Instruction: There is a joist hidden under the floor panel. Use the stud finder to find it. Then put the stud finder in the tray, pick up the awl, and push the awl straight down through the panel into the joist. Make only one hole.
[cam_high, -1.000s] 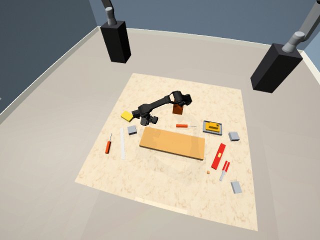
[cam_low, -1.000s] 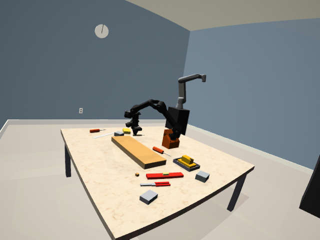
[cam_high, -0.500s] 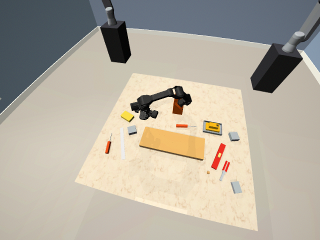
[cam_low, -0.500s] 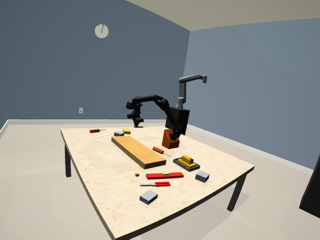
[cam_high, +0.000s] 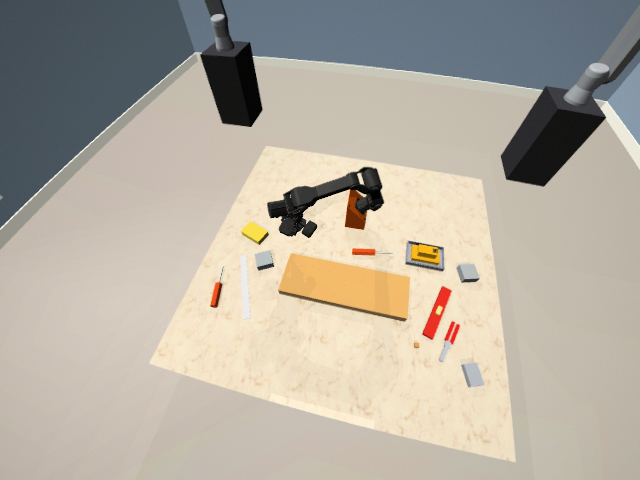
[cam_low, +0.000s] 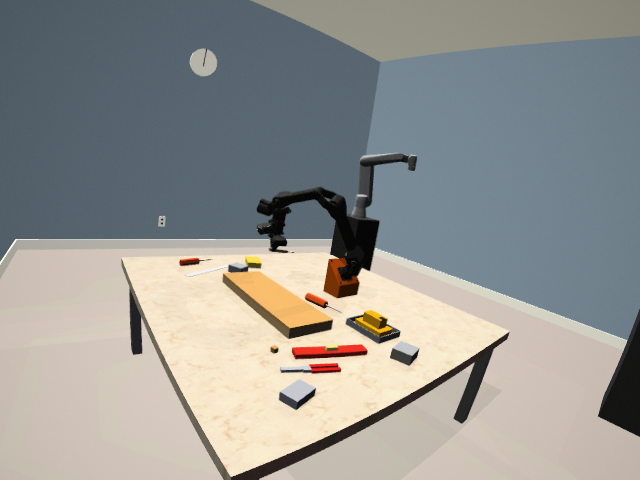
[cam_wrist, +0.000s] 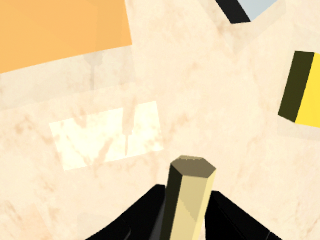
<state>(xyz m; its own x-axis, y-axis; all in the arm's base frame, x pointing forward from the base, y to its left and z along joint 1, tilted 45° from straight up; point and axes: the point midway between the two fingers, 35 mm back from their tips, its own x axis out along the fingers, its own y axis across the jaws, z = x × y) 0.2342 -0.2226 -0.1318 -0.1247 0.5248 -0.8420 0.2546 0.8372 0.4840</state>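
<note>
My gripper tip is 50 mm past the awl and 20 mm to the right of it. The rest, counted from my gripper tip: white ruler 240 mm ahead, 150 mm to the right, 140 mm below; then yellow block 20 mm behind, 200 mm to the right, 120 mm below; then grey tray 80 mm behind, 590 mm to the left, 120 mm below.
</note>
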